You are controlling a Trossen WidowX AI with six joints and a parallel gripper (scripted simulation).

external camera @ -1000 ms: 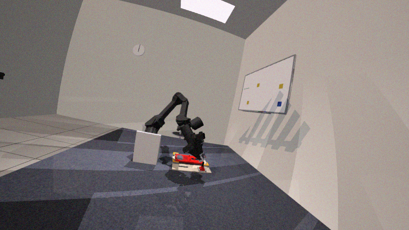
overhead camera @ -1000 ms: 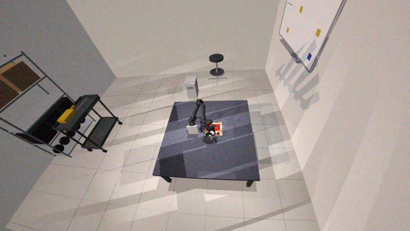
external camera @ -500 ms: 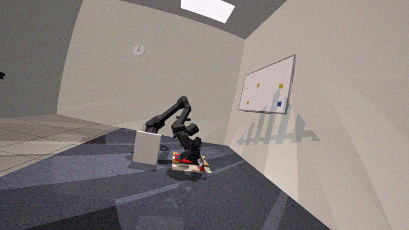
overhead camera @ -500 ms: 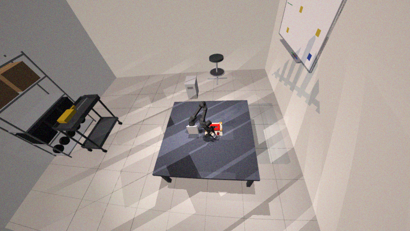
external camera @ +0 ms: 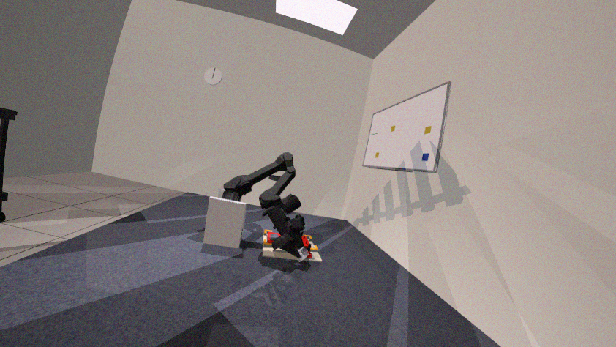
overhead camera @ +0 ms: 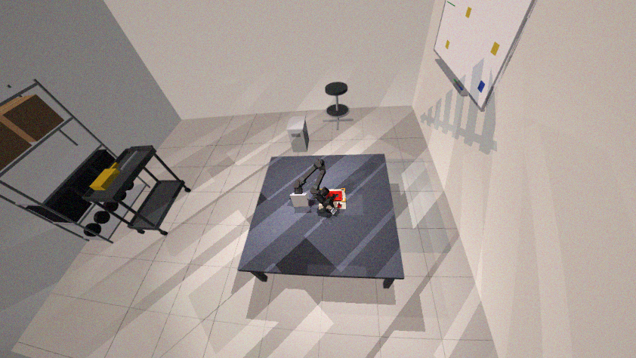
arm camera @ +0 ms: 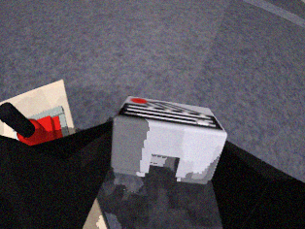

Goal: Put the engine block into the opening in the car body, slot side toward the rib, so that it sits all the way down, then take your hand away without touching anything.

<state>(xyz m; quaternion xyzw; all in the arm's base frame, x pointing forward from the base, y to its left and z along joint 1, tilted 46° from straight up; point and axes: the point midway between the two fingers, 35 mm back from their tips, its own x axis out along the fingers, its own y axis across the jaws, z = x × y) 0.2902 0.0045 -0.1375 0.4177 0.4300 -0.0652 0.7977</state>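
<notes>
My gripper tip is 2 cm past the cream base plate, 18 cm to the right of it and 4 cm above it. Round my gripper tip: grey engine block: 1 cm behind.
</notes>
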